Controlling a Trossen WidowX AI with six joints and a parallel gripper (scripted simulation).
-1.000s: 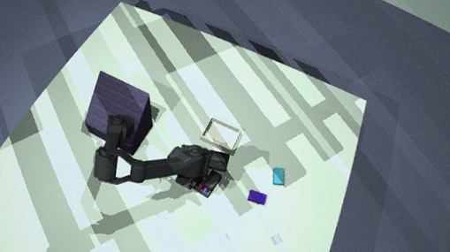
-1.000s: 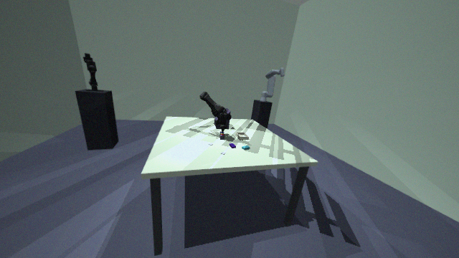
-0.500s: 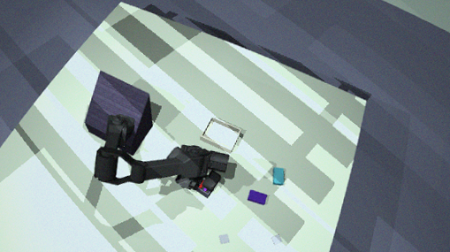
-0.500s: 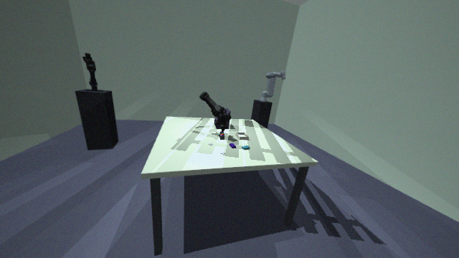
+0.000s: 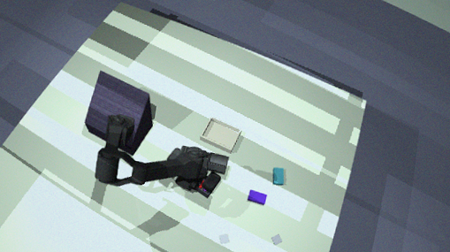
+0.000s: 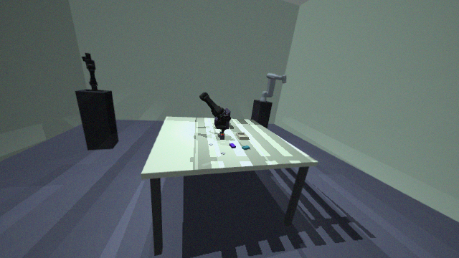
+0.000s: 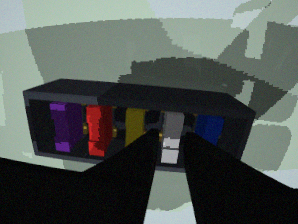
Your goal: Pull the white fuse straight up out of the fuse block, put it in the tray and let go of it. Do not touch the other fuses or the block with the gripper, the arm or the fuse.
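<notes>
Right now my gripper tip is 40 mm short of the tray, 210 mm to the right of it and 30 mm above it. Also, from my gripper tip: purple block: 240 mm ahead, 20 mm to the left, 30 mm below; cyan block: 300 mm ahead, 130 mm to the left, 30 mm below; white fuse: 10 mm below.
</notes>
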